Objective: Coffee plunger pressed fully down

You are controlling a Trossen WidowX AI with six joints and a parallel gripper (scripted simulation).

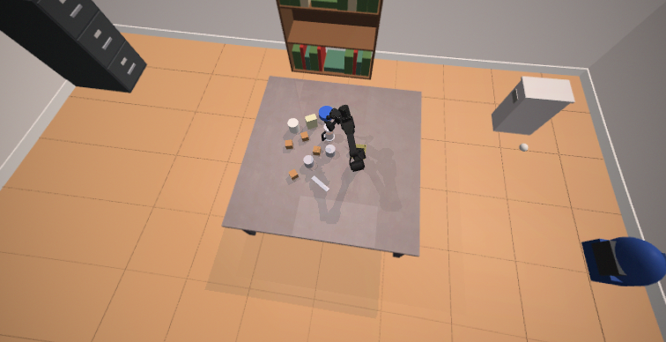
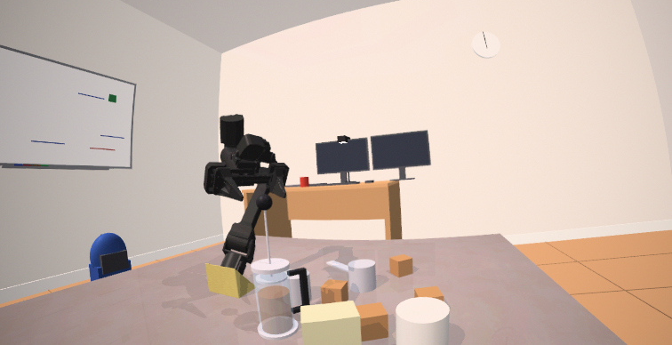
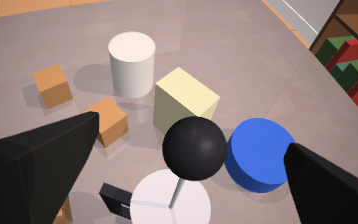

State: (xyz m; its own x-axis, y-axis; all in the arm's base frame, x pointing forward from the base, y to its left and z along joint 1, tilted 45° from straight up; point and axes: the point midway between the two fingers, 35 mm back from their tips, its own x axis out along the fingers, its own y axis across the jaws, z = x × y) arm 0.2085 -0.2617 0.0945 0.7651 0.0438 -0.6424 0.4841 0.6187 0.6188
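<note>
Now: gripper tip 1 cm short of the coffee press, 1 cm to the right of it and 14 cm above it. Also, from my gripper tip: blue cylinder (4 cm ahead, 20 cm to the right, 25 cm below); then pale yellow block (15 cm ahead, 9 cm to the right, 22 cm below); then white flat strip (2 cm ahead, 39 cm to the left, 27 cm below).
</note>
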